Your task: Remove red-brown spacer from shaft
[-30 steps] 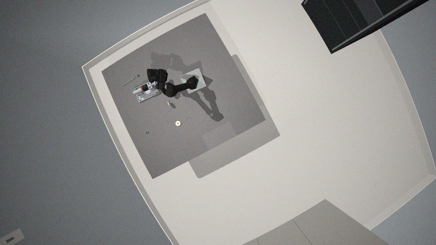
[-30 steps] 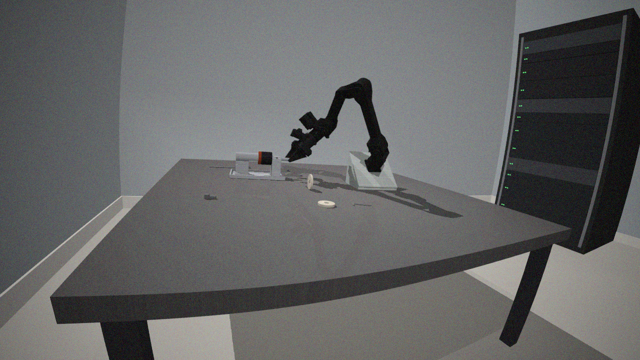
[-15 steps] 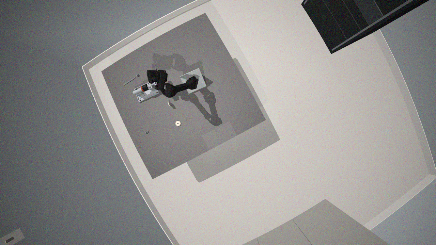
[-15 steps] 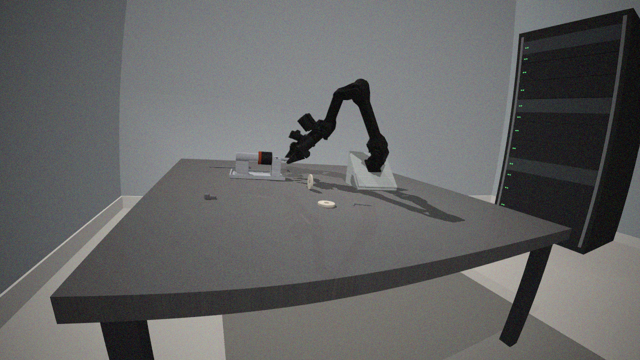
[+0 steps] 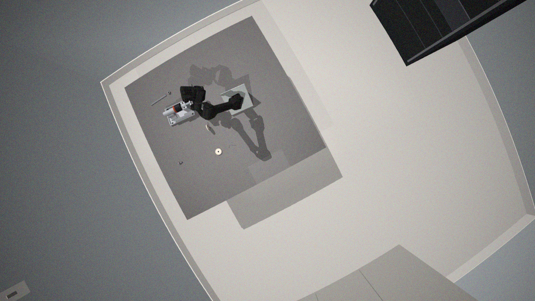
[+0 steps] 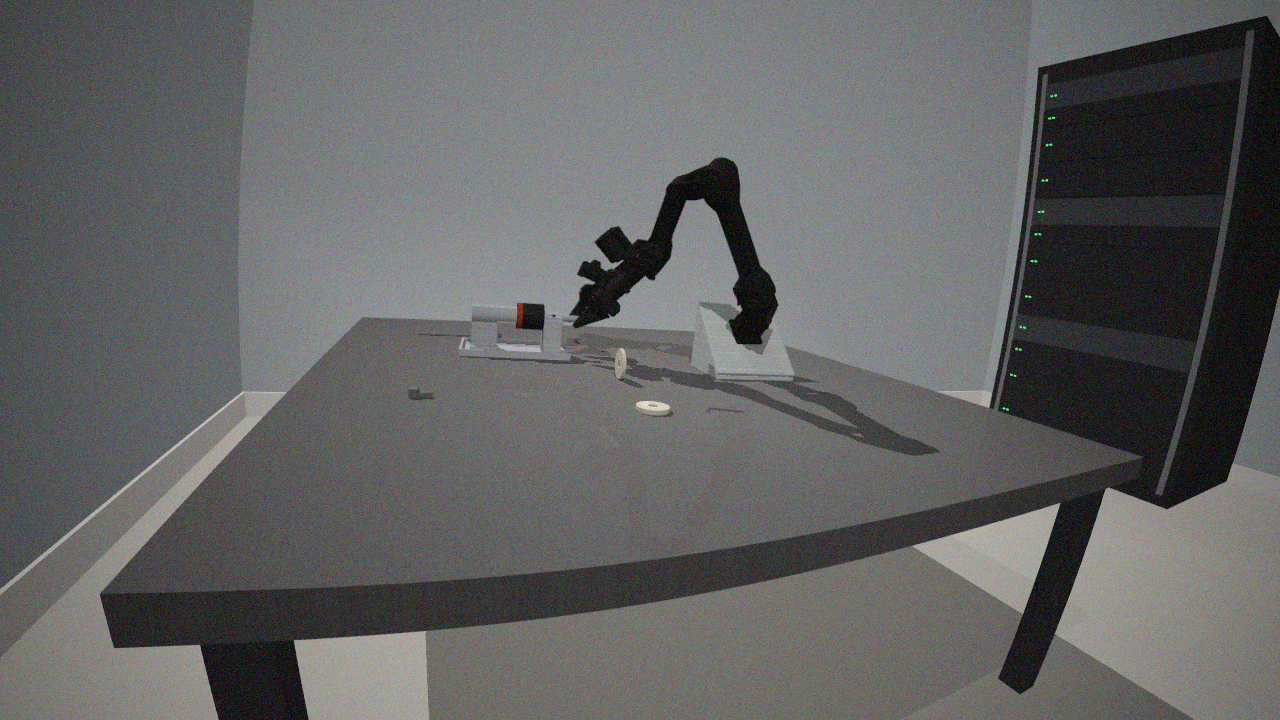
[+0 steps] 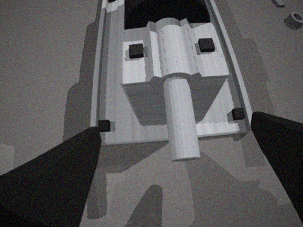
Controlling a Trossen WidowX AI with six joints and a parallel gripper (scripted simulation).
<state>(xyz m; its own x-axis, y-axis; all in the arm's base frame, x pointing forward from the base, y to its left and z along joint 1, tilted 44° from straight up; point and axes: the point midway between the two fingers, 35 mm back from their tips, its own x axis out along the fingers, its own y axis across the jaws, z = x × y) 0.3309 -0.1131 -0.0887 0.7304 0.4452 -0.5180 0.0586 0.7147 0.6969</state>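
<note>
The pale shaft is 70 mm ahead of my gripper tip, 10 mm to the right of it and 10 mm above it. From my gripper tip the other things lie so: small grey part (370 mm to the left, 300 mm ahead, 60 mm below); then red-brown spacer (110 mm ahead, 10 mm to the right, 10 mm above); then cream disc (230 mm to the left, 50 mm behind, 40 mm below).
</note>
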